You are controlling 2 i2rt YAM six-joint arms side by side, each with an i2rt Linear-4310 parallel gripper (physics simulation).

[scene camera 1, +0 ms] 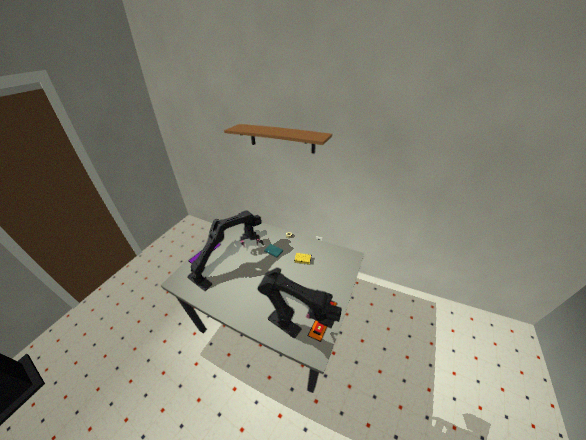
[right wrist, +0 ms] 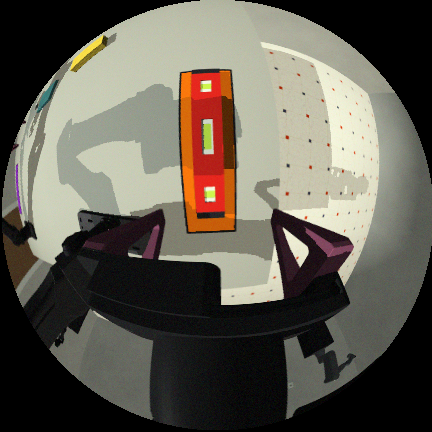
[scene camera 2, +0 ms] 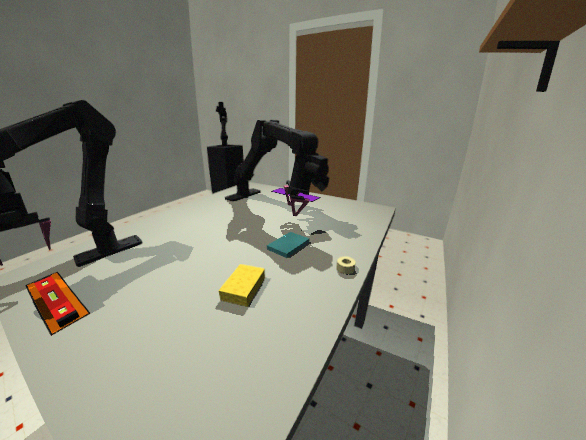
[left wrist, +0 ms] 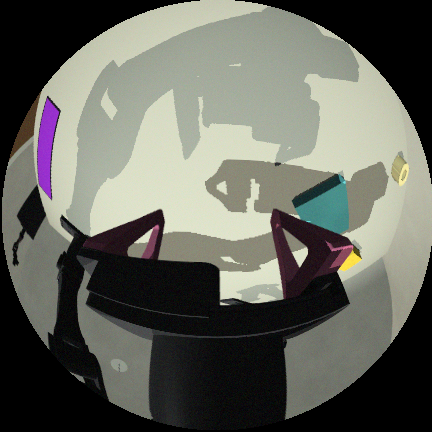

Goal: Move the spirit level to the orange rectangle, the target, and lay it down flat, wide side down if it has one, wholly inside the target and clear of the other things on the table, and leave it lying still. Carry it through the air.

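Places are measured from the left arm's base along level axes (x ahead, y left, z up), in millimetres.
Where they show: left gripper, fingertip midpoint: [scene camera 1: 251, 246] [scene camera 2: 292, 210] [left wrist: 217, 214]; right gripper, fingertip midpoint: [scene camera 1: 321, 320] [right wrist: 217, 214] [scene camera 2: 27, 257]; left arm's base at its link origin: [scene camera 1: 199, 280] [right wrist: 29, 228] [scene camera 2: 243, 195] [left wrist: 83, 237]; right arm's base at its link origin: [scene camera 1: 284, 324] [scene camera 2: 109, 250] [left wrist: 238, 302].
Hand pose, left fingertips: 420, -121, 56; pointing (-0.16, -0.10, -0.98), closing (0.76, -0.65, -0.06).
Note:
Each offset is from my left fingertips to the top centre of the thing, as dx, dy, dz. "spot": to the spot under its first point.
The red spirit level {-176, -716, -40} [scene camera 1: 318, 328] [scene camera 2: 58, 304] [right wrist: 215, 162] lies flat, vials showing, on the orange rectangle [scene camera 2: 76, 304] [right wrist: 212, 225]. In the right wrist view, orange shows along both long sides and below its lower end; its upper end is very near the outline. In scene camera 2, a thin orange strip shows past its black near end. My right gripper [scene camera 2: 25, 256] [right wrist: 217, 214] is open and empty, raised above the table and apart from the level. My left gripper [scene camera 1: 251, 242] [scene camera 2: 292, 209] [left wrist: 217, 214] is open and empty above the table, far from the level.
A yellow sponge {+139, -372, -26} [scene camera 1: 303, 258] [scene camera 2: 242, 284] [right wrist: 89, 53], a teal block {+95, -139, -41} [scene camera 1: 273, 250] [scene camera 2: 288, 244] [left wrist: 327, 205] and a tape roll {+298, -141, -31} [scene camera 1: 289, 234] [scene camera 2: 346, 265] [left wrist: 400, 172] stand apart from the target. A purple rectangle {spot: -144, +316, -55} [scene camera 2: 307, 196] [left wrist: 47, 150] lies near the left arm.

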